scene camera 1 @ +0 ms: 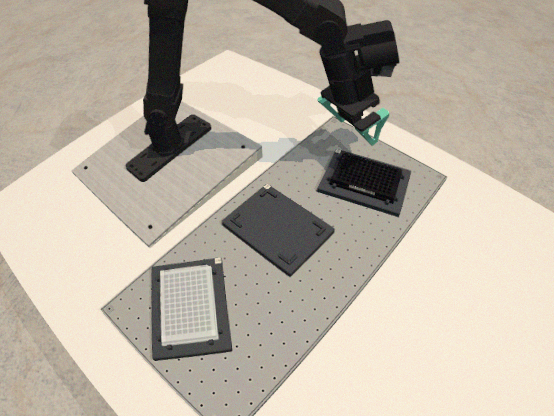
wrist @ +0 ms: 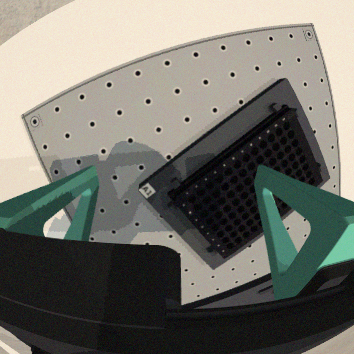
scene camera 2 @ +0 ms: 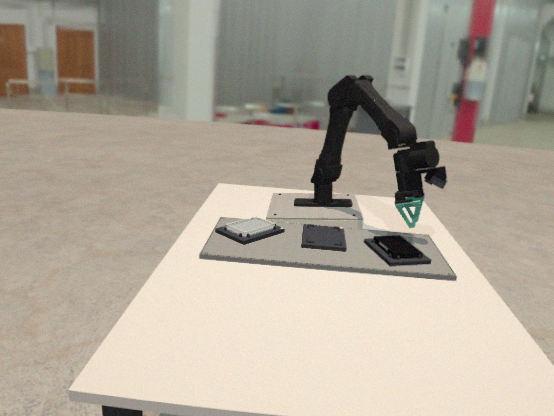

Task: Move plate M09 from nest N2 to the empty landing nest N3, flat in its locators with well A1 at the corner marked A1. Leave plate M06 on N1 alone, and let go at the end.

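A black well plate (scene camera 1: 367, 175) (scene camera 2: 397, 247) (wrist: 245, 185) sits on a dark nest (scene camera 1: 326, 187) (wrist: 281, 89) at the board's right end in scene camera 1. An A1 tag (scene camera 1: 338, 151) (wrist: 147, 190) marks one nest corner. The middle nest (scene camera 1: 277, 227) (scene camera 2: 324, 236) is empty, with four corner locators and a pale tag (scene camera 1: 267, 186). A clear-white plate (scene camera 1: 187, 305) (scene camera 2: 251, 227) sits on the third nest (scene camera 1: 192, 352). Plate and nest numbers are not readable. My gripper (scene camera 1: 359, 132) (scene camera 2: 412, 226) (wrist: 176, 173) is open and empty, above and to one side of the black plate.
The nests stand on a perforated grey board (scene camera 1: 325, 285) (scene camera 2: 275, 257) (wrist: 125, 80) on a cream table (scene camera 1: 450, 310) (scene camera 2: 300, 325). The arm's base is bolted to a grey slab (scene camera 1: 117, 185) (scene camera 2: 282, 207) beside the board. The gripper's shadow lies next to the black plate's nest.
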